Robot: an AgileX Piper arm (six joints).
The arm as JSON. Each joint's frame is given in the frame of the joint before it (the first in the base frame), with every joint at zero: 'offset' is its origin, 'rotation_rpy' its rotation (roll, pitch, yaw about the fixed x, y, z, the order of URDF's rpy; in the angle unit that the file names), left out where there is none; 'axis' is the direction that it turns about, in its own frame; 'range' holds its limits. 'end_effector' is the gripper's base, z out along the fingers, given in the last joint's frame.
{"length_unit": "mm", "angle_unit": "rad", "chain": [
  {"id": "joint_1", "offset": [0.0, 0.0, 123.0], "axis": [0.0, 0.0, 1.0], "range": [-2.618, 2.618]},
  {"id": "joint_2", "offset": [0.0, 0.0, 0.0], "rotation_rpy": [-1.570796, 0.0, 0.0], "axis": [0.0, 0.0, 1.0], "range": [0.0, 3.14]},
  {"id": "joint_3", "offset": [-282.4, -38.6, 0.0], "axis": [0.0, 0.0, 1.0], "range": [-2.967, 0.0]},
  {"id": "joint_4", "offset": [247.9, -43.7, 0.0], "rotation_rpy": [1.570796, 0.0, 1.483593], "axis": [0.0, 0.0, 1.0], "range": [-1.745, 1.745]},
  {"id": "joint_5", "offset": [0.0, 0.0, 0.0], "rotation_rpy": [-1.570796, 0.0, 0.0], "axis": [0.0, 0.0, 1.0], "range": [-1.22, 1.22]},
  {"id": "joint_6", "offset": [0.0, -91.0, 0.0], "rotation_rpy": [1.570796, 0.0, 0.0], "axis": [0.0, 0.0, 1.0], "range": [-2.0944, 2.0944]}
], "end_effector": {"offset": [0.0, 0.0, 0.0]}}
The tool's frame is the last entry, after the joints.
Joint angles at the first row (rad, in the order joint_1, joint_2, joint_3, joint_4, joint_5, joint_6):
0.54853, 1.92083, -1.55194, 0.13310, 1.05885, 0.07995
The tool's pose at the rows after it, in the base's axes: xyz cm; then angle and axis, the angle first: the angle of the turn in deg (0 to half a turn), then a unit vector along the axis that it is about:
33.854 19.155 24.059 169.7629 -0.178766 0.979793 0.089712
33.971 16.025 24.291 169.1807 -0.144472 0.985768 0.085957
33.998 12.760 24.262 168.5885 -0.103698 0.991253 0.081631
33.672 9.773 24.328 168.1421 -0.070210 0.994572 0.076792
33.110 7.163 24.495 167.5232 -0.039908 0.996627 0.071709
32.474 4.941 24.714 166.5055 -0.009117 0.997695 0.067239
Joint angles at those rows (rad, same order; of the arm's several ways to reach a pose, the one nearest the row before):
0.48790, 1.87828, -1.49659, 0.13310, 1.05437, 0.07407
0.41309, 1.82882, -1.43308, 0.13309, 1.03743, 0.06724
0.33080, 1.78509, -1.36948, 0.13310, 1.01449, 0.06492
0.25349, 1.74158, -1.31226, 0.13310, 1.00016, 0.05343
0.18376, 1.69854, -1.26161, 0.13097, 0.98790, 0.04437
0.12182, 1.65802, -1.21764, 0.12790, 0.97123, 0.04438

